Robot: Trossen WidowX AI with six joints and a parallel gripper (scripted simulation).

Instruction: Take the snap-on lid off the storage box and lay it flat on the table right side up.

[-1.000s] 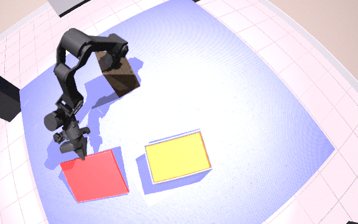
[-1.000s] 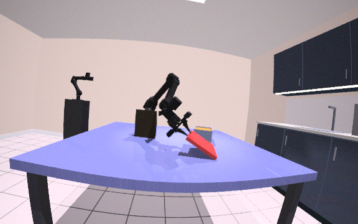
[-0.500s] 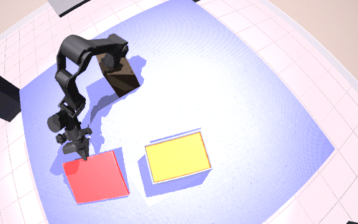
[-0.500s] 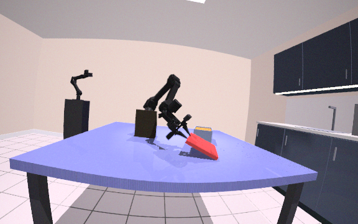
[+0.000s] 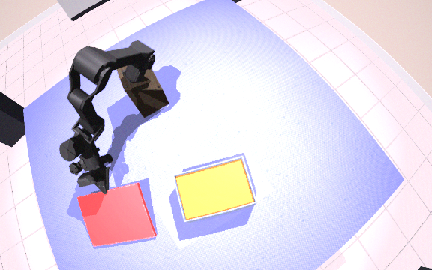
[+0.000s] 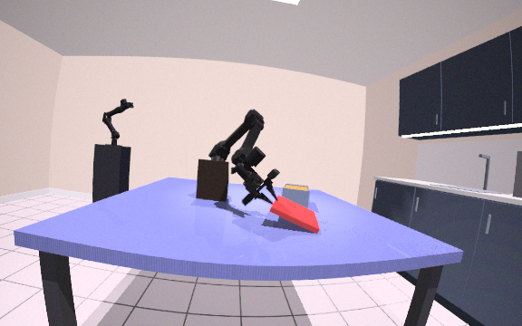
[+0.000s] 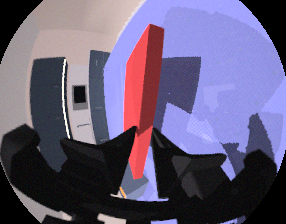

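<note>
Right now my gripper tip is 70 mm short of the red lid, 30 mm to the left of it and 20 mm above it. The rest, counted from my gripper tip: storage box: 280 mm to the left, 220 mm ahead, 20 mm below.
</note>
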